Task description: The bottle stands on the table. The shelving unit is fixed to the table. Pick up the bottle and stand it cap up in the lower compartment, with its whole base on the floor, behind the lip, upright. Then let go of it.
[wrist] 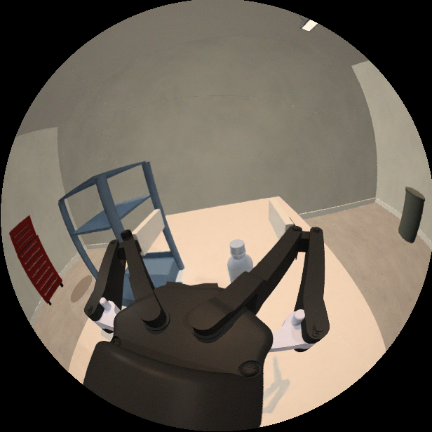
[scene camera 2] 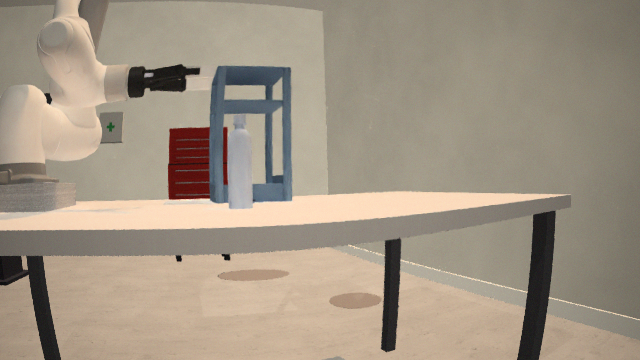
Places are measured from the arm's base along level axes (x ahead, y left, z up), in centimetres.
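Pixels of known places: gripper, between the fingertips: point(scene camera 2: 212, 78); arm's base, origin of its link: point(scene camera 2: 20, 186).
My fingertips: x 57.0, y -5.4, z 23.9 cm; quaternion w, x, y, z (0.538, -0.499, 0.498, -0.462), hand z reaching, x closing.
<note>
For each thing: its middle in the pictures, then the offset to it from my fingertips. "pt": a spot on its surface instead. Level surfaces: height alone.
- pale bluish-white bottle, middle of its body: point(scene camera 2: 239, 161) dx +7.0, dy -1.4, dz -19.8 cm
- table, height of its surface: dz -30.0 cm
- blue shelving unit, a spot on its surface: point(scene camera 2: 287, 135) pt dx +22.2, dy +21.6, dz -11.5 cm
- middle shelf, a spot on its surface: point(scene camera 2: 252, 106) pt dx +12.8, dy +30.6, dz -1.0 cm
A pale bluish-white bottle point(scene camera 2: 240, 167) point(wrist: 240, 265) stands upright, cap up, on the table point(scene camera 2: 380, 207) point(wrist: 215, 220). In the wrist view its lower part is hidden behind the gripper. The blue shelving unit point(scene camera 2: 287, 135) point(wrist: 109, 205) stands on the table beside the bottle; in the scene view the bottle overlaps its front. Its lower compartment shows a floor and a low lip. My gripper point(scene camera 2: 197, 77) point(wrist: 212, 213) is open and empty. It points roughly level, higher than the bottle's cap and left of the unit in the scene view.
A red drawer cabinet point(scene camera 2: 189, 165) point(wrist: 35, 259) stands beyond the table. A dark cylindrical bin point(wrist: 412, 215) stands on the room floor at the right of the wrist view. The unit's posts and middle shelf point(scene camera 2: 252, 106) point(wrist: 112, 216) are near the gripper's level.
</note>
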